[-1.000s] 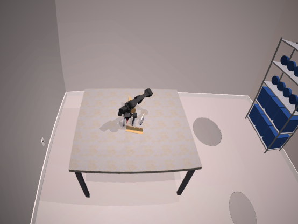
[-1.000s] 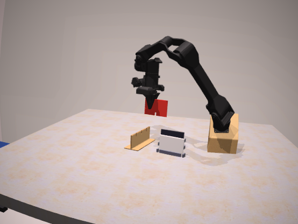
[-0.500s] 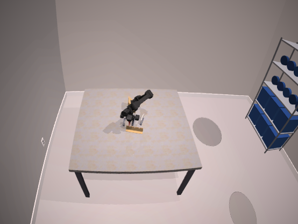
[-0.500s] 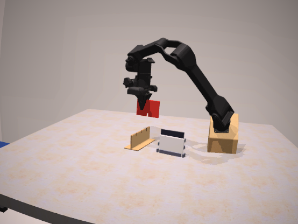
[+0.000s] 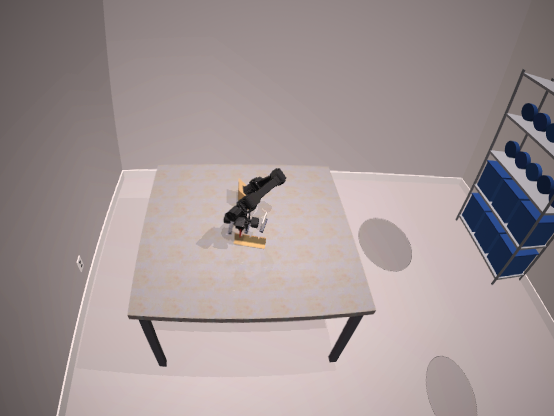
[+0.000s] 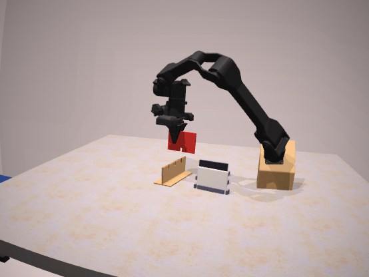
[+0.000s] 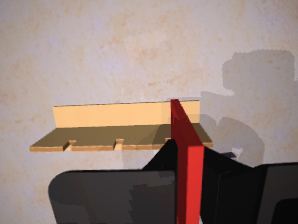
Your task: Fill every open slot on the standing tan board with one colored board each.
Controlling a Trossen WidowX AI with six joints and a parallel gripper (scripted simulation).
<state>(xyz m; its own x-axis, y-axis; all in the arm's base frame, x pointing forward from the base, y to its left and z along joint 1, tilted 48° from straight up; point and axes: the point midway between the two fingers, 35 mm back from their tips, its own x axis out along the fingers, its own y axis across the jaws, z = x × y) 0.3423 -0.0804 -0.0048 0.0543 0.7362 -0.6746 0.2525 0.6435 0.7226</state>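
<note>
The dark navy board is 140 mm behind my gripper tip, 80 mm below it and 60 mm to the left of it. The rest, counted from my gripper tip: red board: 30 mm behind, 10 mm to the left; then white board: 150 mm to the left, 150 mm behind, 80 mm below; then tan board: 80 mm below, 60 mm to the left, 10 mm behind.
</note>
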